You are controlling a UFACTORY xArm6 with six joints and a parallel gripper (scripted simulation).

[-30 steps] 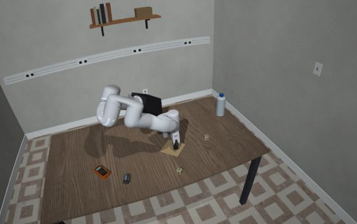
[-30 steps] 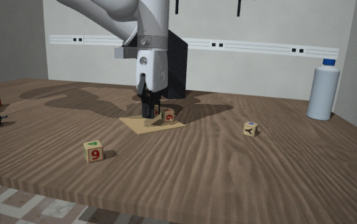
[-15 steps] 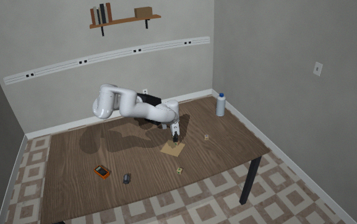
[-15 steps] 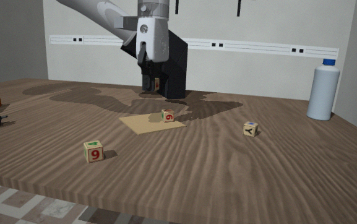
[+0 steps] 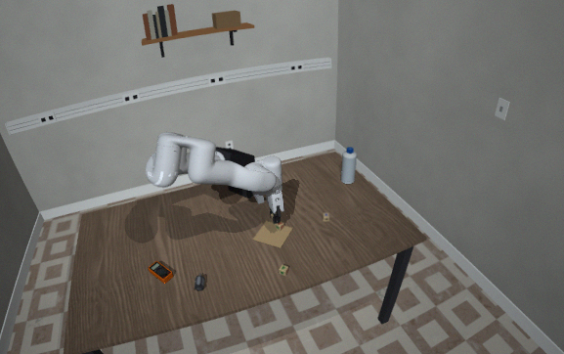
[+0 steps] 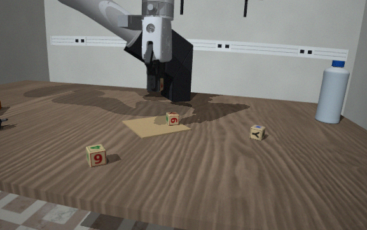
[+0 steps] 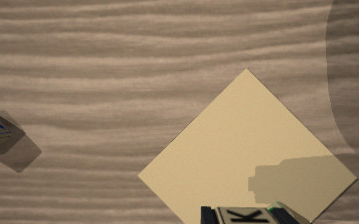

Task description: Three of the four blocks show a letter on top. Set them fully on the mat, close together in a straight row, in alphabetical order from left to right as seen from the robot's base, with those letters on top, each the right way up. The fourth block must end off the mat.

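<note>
The tan mat is 12 cm below my hand and 3 cm behind it. From my hand the other things lie so: white bottle 59 cm to the left, 8 cm behind, 3 cm below; then orange meter 52 cm to the right, 15 cm behind, 11 cm below; then grey device 41 cm to the right, 11 cm below, 1 cm ahead.
</note>
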